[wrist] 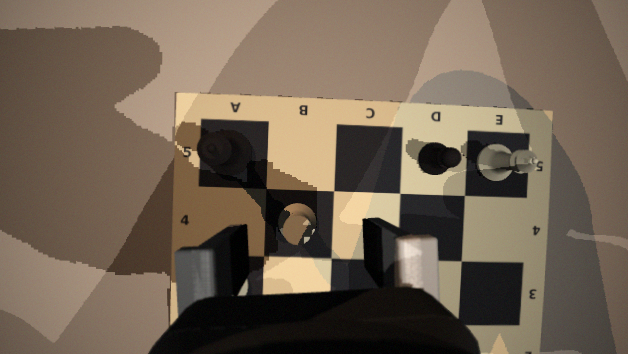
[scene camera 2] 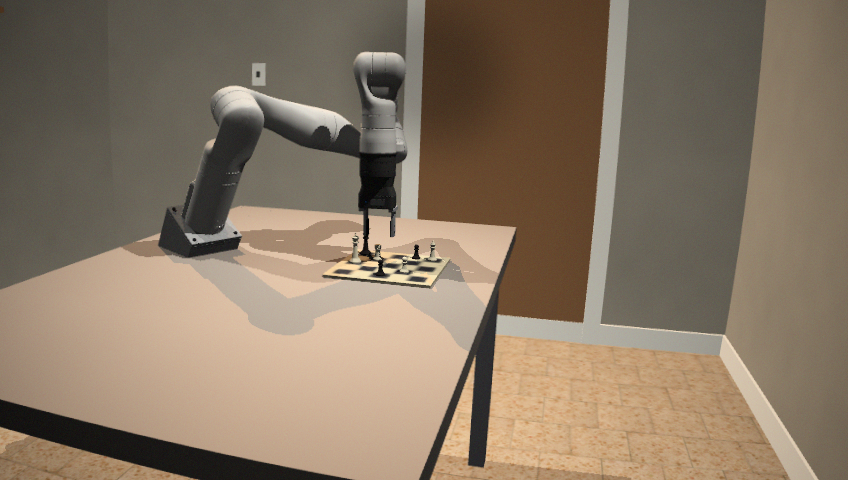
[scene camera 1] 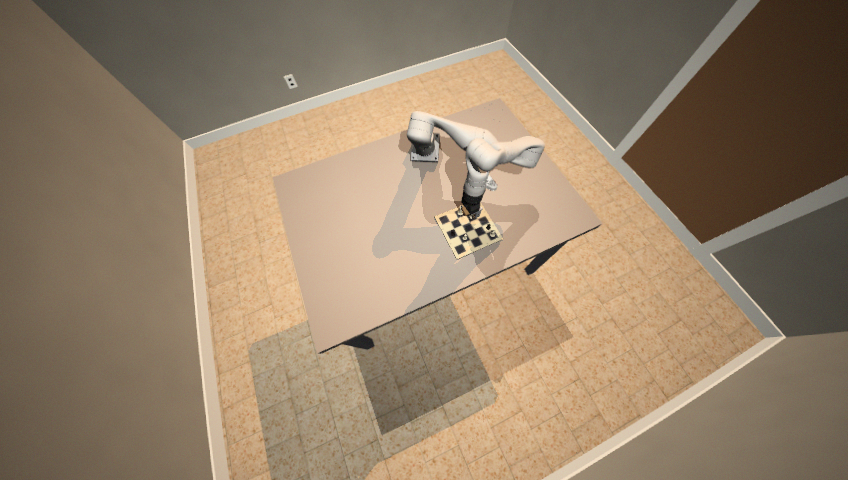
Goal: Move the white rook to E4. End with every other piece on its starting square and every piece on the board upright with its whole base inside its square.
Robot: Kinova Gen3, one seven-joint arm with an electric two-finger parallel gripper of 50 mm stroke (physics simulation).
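Places are measured from the arm's base along level axes (x left, y back, z up), in centimetres.
Pixels of known places: gripper, fingertip midpoint: [wrist: 306,246] [scene camera 2: 379,235] [scene camera 1: 473,211]; arm's base, link origin: [scene camera 2: 204,221].
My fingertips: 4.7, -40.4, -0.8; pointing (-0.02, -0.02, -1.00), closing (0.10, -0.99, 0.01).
Note:
Ahead of a thing's pixels: the offset from my fingertips to its middle, as dx, dy, dz. "*": to the spot under its first point.
The white rook {+0.4, +0.4, -3.8} [wrist: 297,224] [scene camera 2: 377,251] stands upright on the dark square B4; it is hard to make out in scene camera 1. My gripper [wrist: 306,246] [scene camera 2: 379,233] is open and empty, pointing down over the rook. In the wrist view, one finger is over the A4 side and the other near the C4–D4 border. In scene camera 2 the fingertips hang a little above the rook's top. The light square E4 {* +0.6, -11.0, -5.4} [wrist: 492,227] bears no piece. The chessboard [wrist: 270,102] [scene camera 2: 428,284] lies on the table.
A tall black piece {+4.0, +4.4, -2.8} [wrist: 220,150] stands on A5, a black pawn {+4.4, -7.3, -3.9} [wrist: 435,158] [scene camera 2: 416,252] on D5, and a white piece {+4.3, -10.9, -3.3} [wrist: 495,162] [scene camera 2: 432,251] on E5. A tall white piece {-3.4, +4.2, -2.3} [scene camera 2: 355,249] stands at the A side. A black piece {-10.8, -3.7, -3.9} [scene camera 2: 380,267] and small white piece {-7.1, -7.6, -3.9} [scene camera 2: 404,264] stand nearer scene camera 2.

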